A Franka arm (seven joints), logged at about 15 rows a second.
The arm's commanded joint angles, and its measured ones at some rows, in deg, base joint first. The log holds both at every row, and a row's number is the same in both.
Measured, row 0:
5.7 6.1 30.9 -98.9 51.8 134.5 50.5
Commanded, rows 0 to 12:
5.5 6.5 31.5 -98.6 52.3 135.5 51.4
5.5 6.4 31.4 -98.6 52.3 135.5 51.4
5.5 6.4 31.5 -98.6 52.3 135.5 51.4
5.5 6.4 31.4 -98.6 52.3 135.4 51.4
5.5 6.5 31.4 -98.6 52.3 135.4 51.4
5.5 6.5 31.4 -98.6 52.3 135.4 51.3
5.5 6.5 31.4 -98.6 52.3 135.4 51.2
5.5 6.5 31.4 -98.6 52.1 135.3 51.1
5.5 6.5 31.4 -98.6 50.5 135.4 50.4
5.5 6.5 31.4 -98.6 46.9 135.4 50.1
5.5 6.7 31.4 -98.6 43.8 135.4 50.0
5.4 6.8 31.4 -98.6 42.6 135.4 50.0
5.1 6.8 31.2 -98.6 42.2 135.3 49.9
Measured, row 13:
5.7 6.2 30.9 -98.8 44.6 134.9 50.4
